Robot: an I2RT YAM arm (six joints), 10 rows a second.
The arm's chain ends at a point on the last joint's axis. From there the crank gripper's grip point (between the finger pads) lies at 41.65 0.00 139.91 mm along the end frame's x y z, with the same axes.
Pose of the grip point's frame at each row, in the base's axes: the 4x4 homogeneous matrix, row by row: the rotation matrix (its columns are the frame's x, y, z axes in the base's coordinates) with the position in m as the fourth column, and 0 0 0 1 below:
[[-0.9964 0.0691 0.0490 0.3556], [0.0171 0.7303 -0.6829 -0.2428], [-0.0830 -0.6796 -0.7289 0.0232], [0 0 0 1]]
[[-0.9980 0.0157 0.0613 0.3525], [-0.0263 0.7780 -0.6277 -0.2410], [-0.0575 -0.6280 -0.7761 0.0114], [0 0 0 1]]
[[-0.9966 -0.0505 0.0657 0.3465], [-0.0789 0.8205 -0.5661 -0.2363], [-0.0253 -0.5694 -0.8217 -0.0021], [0 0 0 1]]
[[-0.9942 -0.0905 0.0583 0.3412], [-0.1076 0.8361 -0.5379 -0.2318], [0.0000 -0.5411 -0.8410 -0.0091], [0 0 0 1]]
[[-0.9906 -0.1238 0.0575 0.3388], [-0.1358 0.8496 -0.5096 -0.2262], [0.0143 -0.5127 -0.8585 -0.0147], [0 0 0 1]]
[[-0.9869 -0.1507 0.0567 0.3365], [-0.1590 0.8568 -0.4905 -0.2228], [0.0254 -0.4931 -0.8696 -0.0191], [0 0 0 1]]
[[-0.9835 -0.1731 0.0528 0.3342], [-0.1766 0.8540 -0.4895 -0.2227], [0.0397 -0.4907 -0.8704 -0.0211], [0 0 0 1]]
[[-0.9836 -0.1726 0.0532 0.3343], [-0.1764 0.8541 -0.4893 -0.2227], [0.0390 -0.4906 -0.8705 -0.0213], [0 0 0 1]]
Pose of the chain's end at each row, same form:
[[-0.9964 0.0691 0.0490 0.3902], [0.0171 0.7303 -0.6829 -0.1480], [-0.0830 -0.6796 -0.7289 0.1286], [0 0 0 1]]
[[-0.9980 0.0157 0.0613 0.3855], [-0.0263 0.7780 -0.6277 -0.1521], [-0.0575 -0.6280 -0.7761 0.1224], [0 0 0 1]]
[[-0.9966 -0.0505 0.0657 0.3788], [-0.0789 0.8205 -0.5661 -0.1538], [-0.0253 -0.5694 -0.8217 0.1139], [0 0 0 1]]
[[-0.9942 -0.0905 0.0583 0.3745], [-0.1076 0.8361 -0.5379 -0.1521], [0.0000 -0.5411 -0.8410 0.1086], [0 0 0 1]]
[[-0.9906 -0.1238 0.0575 0.3720], [-0.1358 0.8496 -0.5096 -0.1492], [0.0143 -0.5127 -0.8585 0.1048], [0 0 0 1]]
[[-0.9869 -0.1507 0.0567 0.3697], [-0.1590 0.8568 -0.4905 -0.1476], [0.0254 -0.4931 -0.8696 0.1015], [0 0 0 1]]
[[-0.9835 -0.1731 0.0528 0.3678], [-0.1766 0.8540 -0.4895 -0.1469], [0.0397 -0.4907 -0.8704 0.0990], [0 0 0 1]]
[[-0.9836 -0.1726 0.0532 0.3678], [-0.1764 0.8541 -0.4893 -0.1469], [0.0390 -0.4906 -0.8705 0.0989], [0 0 0 1]]

